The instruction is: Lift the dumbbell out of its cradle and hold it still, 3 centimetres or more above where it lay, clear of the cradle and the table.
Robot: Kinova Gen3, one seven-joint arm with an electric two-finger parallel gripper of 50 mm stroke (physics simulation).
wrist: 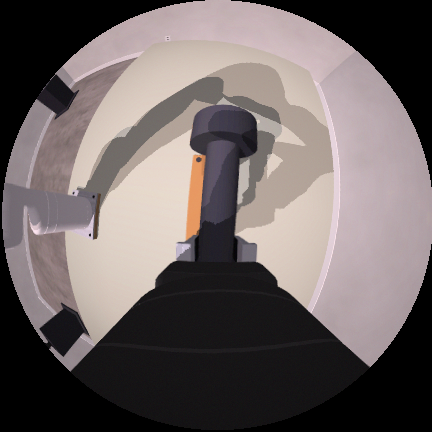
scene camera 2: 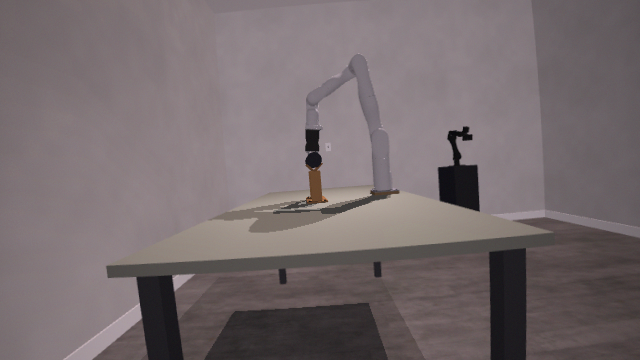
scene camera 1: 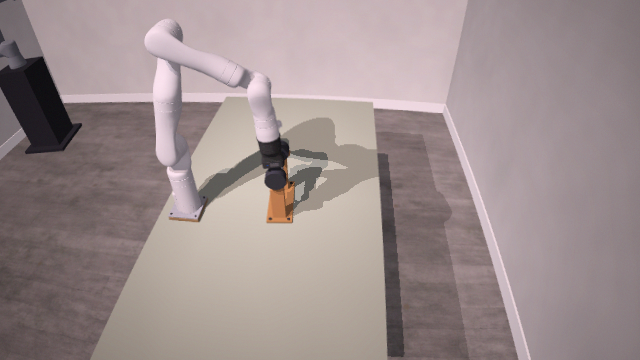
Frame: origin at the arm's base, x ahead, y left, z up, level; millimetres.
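Seen in the pictures: gripper, fingertip midpoint: [wrist: 215, 244]; arm's base, link origin: [wrist: 81, 212] [scene camera 2: 382, 189] [scene camera 1: 190, 205].
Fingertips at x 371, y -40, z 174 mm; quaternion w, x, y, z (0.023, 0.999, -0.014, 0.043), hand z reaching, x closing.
Note:
Offsets run from my fingertips to a thing's top centre. Level surfaces: height alone.
The dark dumbbell @(46 mm left, 3 mm ahead, 50 mm up) [scene camera 1: 275, 178] [scene camera 2: 313, 160] [wrist: 220, 190] lies level at the top of the orange cradle @(57 mm left, 4 mm ahead, 5 mm down) [scene camera 1: 278, 205] [scene camera 2: 315, 186] [wrist: 194, 210]; in the scene camera 2 view its near head is right at the cradle's forked top, with no clear gap seen. The cradle stands on the pale table @(196 mm down) [scene camera 1: 240, 280] [scene camera 2: 325, 235] [wrist: 135, 215]. My gripper [wrist: 215, 244] points down and is shut on the dumbbell's handle, one finger on each side, between the two heads. In both scene views the fingertips are mostly hidden by the near head and the gripper's body.
The arm's base [scene camera 1: 186, 200] [scene camera 2: 384, 175] [wrist: 85, 215] is bolted to the table beside the cradle. A black pedestal [scene camera 1: 37, 105] [scene camera 2: 458, 187] carrying another robot arm stands on the floor away from the table. A wall [scene camera 1: 565, 150] rises beyond the table's far side.

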